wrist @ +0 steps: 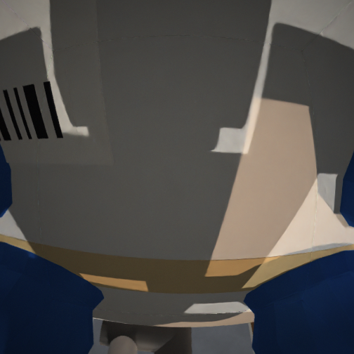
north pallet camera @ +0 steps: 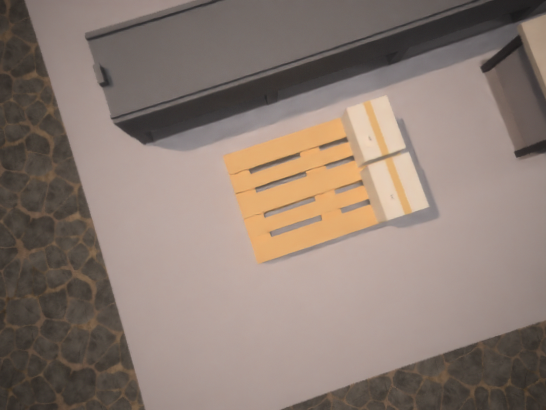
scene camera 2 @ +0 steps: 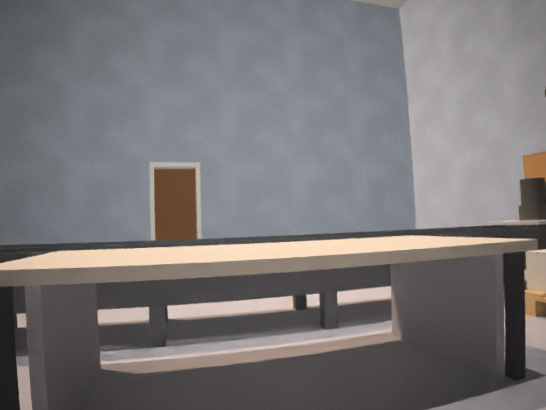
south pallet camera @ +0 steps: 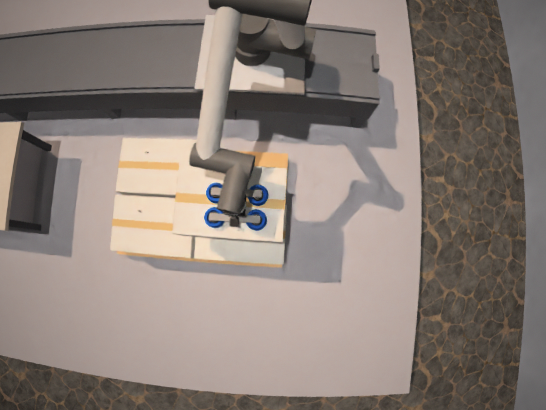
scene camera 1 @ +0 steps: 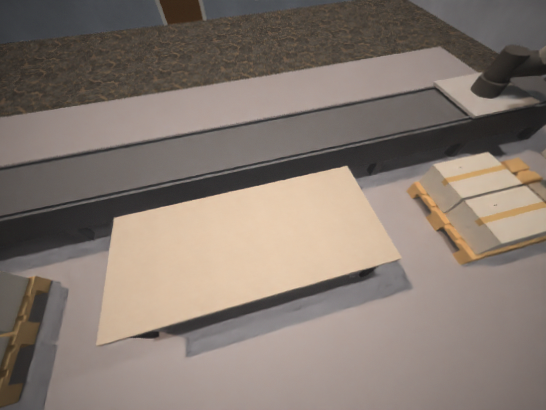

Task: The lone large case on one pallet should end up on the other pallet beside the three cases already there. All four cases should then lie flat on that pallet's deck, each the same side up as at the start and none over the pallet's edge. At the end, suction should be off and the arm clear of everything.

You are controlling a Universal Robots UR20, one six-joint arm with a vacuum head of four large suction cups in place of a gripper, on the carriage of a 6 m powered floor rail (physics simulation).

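Places are measured from the arm's base along level axes (x ahead, y left, z up), in centimetres.
Pixels of known places: arm's base at its link origin: [south pallet camera: 252, 50] [scene camera 1: 484, 91].
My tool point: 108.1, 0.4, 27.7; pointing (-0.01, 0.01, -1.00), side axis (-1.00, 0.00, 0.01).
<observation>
Ahead of a thing's pixels: the offset from my tool point to its top centre, as dx, dy, dz. Level surfaces: height alone.
The large white case with a tan tape band [south pallet camera: 192, 225] [wrist: 165, 150] hangs flat under my gripper [south pallet camera: 236, 206] in the south pallet camera. All four blue suction cups are on its top, so the gripper is shut on it. The case is above the south pallet [south pallet camera: 276, 160] [scene camera 1: 465, 254], its edges roughly in line with the pallet. From above, it overlaps part of the near right case @[+9.7, -0.8, -45.6] [south pallet camera: 240, 251]. The far left case @[-30.4, -59.3, -45.6] [south pallet camera: 145, 177] [scene camera 1: 475, 172] and near left case @[+9.3, -59.6, -45.6] [south pallet camera: 145, 237] [scene camera 1: 517, 215] lie flat on the pallet. The gap below the held case is hidden.
The north pallet [north pallet camera: 280, 200] bears two smaller white cases [north pallet camera: 382, 125] [north pallet camera: 405, 185] at its right end. A table @[dz -31.7] [scene camera 1: 245, 255] [scene camera 2: 250, 255] stands between the pallets. The rail [scene camera 1: 250, 145] [south pallet camera: 100, 62] runs behind them, with the carriage [south pallet camera: 270, 77] near its south end.
</observation>
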